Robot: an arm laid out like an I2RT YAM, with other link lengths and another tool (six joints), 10 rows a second.
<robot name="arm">
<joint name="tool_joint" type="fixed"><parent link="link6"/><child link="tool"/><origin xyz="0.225 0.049 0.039" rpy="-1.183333 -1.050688 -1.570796"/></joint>
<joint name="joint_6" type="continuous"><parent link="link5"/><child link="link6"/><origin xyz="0.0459 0 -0.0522" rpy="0 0 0"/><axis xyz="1 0 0"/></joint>
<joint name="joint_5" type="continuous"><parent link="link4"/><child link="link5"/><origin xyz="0.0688 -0.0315 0.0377" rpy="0 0 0"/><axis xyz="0 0 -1"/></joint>
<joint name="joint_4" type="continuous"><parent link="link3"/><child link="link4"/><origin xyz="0.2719 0.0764 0.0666" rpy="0 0 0"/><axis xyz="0 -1 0"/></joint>
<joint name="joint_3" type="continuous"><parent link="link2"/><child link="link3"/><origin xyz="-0.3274 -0.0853 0" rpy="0 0 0"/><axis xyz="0 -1 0"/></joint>
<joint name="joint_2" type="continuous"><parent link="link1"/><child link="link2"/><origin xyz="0.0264 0.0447 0.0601" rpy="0 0 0"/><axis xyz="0 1 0"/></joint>
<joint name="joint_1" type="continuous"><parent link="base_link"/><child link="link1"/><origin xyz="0 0 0.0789" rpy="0 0 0"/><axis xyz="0 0 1"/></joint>
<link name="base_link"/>
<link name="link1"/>
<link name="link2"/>
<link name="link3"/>
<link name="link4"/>
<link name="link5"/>
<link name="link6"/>
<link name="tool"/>
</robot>
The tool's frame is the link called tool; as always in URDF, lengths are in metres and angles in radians. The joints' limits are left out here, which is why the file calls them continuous.
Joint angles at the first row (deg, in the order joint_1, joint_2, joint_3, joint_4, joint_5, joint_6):
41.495 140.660 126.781 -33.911 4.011 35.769
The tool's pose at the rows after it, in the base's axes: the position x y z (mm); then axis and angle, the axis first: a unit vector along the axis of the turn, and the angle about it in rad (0 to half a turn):
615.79, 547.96, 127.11, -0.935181, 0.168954, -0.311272, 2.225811
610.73, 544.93, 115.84, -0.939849, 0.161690, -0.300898, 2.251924
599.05, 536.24, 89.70, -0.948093, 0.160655, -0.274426, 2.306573
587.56, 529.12, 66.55, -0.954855, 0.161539, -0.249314, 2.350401
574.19, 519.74, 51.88, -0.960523, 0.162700, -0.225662, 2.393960
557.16, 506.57, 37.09, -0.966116, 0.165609, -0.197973, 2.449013
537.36, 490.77, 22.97, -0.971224, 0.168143, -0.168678, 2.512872
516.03, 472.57, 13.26, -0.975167, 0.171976, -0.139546, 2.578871
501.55, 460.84, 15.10, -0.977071, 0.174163, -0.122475, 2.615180
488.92, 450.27, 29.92, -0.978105, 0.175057, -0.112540, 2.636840
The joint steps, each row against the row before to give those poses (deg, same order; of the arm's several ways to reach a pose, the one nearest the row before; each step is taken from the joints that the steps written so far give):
0.000 0.022 0.000 0.612 0.087 -0.547
0.000 0.328 0.001 -1.422 -0.022 -0.940
0.000 0.830 -0.002 -3.364 -0.153 -0.480
0.001 0.875 0.001 -2.798 -0.437 -0.197
-0.001 0.131 0.001 -3.433 -0.350 -0.175
0.001 0.000 0.042 -4.414 -0.284 -0.065
0.043 -0.023 0.086 -4.983 -0.131 -0.110
0.000 -0.325 0.005 -5.313 -0.109 0.000
0.000 -0.854 -0.002 -3.671 -0.175 0.000
0.000 -1.947 -0.005 -3.604 -0.087 -0.044

